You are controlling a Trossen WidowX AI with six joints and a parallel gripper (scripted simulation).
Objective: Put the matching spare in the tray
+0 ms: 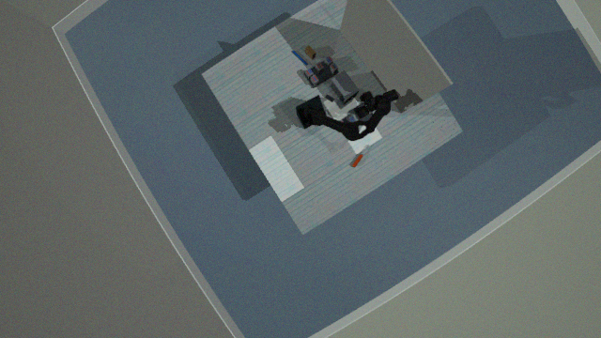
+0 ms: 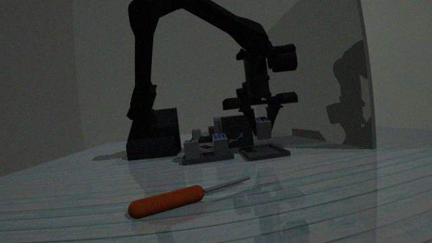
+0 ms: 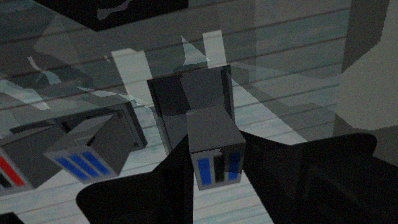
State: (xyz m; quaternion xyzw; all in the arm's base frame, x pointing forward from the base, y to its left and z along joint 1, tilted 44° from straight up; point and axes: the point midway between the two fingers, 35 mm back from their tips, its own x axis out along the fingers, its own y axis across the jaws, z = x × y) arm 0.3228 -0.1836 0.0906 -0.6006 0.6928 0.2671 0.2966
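Right now my gripper tip is 4 cm above the dark tray and 1 cm past it. Also, from my gripper tip: grey panel 21 cm to the left, 20 cm ahead, 18 cm above; mounted unit 21 cm to the left, 4 cm behind.
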